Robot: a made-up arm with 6 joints. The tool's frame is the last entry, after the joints. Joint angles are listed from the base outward.
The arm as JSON. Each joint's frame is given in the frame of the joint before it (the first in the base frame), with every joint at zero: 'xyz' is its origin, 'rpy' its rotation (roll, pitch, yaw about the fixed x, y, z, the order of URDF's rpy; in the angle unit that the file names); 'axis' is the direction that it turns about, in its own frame. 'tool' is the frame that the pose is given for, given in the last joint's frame.
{
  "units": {
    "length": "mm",
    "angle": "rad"
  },
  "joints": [
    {
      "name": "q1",
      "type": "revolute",
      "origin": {
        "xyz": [
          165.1,
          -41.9,
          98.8
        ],
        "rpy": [
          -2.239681,
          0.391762,
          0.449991
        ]
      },
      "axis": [
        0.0,
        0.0,
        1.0
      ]
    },
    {
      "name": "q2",
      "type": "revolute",
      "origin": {
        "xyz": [
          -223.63,
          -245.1,
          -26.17
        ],
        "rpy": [
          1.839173,
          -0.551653,
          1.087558
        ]
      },
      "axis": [
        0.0,
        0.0,
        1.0
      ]
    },
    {
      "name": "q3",
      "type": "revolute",
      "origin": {
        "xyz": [
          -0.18,
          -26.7,
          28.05
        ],
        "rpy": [
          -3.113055,
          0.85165,
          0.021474
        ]
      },
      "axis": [
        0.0,
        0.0,
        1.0
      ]
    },
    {
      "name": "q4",
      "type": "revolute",
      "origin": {
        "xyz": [
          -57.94,
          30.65,
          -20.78
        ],
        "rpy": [
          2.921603,
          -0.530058,
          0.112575
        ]
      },
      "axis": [
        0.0,
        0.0,
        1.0
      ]
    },
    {
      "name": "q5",
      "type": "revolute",
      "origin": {
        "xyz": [
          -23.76,
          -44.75,
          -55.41
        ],
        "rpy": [
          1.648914,
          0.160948,
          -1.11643
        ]
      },
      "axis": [
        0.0,
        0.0,
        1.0
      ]
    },
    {
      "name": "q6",
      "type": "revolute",
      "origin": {
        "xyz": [
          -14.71,
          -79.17,
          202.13
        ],
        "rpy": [
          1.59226,
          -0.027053,
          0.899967
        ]
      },
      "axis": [
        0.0,
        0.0,
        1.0
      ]
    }
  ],
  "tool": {
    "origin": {
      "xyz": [
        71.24,
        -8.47,
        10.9
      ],
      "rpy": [
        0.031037,
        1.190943,
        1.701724
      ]
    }
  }
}
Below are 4 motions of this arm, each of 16 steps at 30 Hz.
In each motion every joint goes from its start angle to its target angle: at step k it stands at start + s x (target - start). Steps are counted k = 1, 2, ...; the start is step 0. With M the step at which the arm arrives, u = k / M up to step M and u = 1 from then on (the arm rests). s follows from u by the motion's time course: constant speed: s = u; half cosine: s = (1 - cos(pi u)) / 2; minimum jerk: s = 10 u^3 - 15 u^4 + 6 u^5.
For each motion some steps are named. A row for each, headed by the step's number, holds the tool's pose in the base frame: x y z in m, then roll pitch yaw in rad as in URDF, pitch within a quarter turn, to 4 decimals.
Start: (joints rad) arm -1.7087 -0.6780 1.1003 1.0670 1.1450 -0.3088
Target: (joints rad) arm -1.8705 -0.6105 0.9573 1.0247 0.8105 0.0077
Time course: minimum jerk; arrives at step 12
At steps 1, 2, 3, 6, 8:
1: -0.1254 -0.4590 0.2330 -0.4062 -0.3971 2.4412
2: -0.1239 -0.4612 0.2318 -0.4197 -0.4027 2.4443
3: -0.1205 -0.4660 0.2292 -0.4499 -0.4152 2.4512
6: -0.0994 -0.4936 0.2135 -0.6231 -0.4830 2.4917
8: -0.0823 -0.5130 0.2017 -0.7458 -0.5275 2.5203

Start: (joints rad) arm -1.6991 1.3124 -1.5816 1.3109 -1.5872 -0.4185
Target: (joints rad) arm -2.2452 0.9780 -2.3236 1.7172 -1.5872 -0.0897
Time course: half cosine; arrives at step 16
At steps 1, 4, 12, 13, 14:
1: -0.0149 -0.2217 -0.2208 3.0915 0.0735 -2.2738
4: -0.0011 -0.2456 -0.2416 3.0976 0.0175 -2.2250
12: 0.1018 -0.3470 -0.3143 3.1090 -0.2913 -2.0299
13: 0.1130 -0.3537 -0.3177 3.1091 -0.3194 -2.0159
14: 0.1215 -0.3584 -0.3200 3.1092 -0.3404 -2.0058

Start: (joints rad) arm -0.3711 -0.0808 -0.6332 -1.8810 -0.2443 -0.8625
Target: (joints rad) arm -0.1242 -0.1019 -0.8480 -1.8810 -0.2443 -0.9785
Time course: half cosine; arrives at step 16
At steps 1, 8, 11, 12, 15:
1: -0.0202 -0.0454 0.5674 0.5802 0.5497 1.6963
8: 0.0228 -0.0212 0.5790 0.7540 0.5525 1.6150
11: 0.0469 -0.0088 0.5832 0.8486 0.5604 1.5650
12: 0.0534 -0.0055 0.5841 0.8739 0.5633 1.5509
15: 0.0650 0.0002 0.5854 0.9190 0.5694 1.5250

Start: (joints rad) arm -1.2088 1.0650 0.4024 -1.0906 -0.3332 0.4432
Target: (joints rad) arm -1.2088 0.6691 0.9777 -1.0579 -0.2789 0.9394
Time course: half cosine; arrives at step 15
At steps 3, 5, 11, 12, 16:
3: -0.1220 -0.3318 0.4742 -1.0341 0.2971 2.8571
5: -0.1671 -0.3335 0.4658 -1.1483 0.4263 2.7859
11: -0.3219 -0.3035 0.3831 -1.7055 0.8991 2.3630
12: -0.3370 -0.2966 0.3682 -1.8008 0.9495 2.2814
16: -0.3557 -0.2864 0.3464 -1.9496 1.0132 2.1506

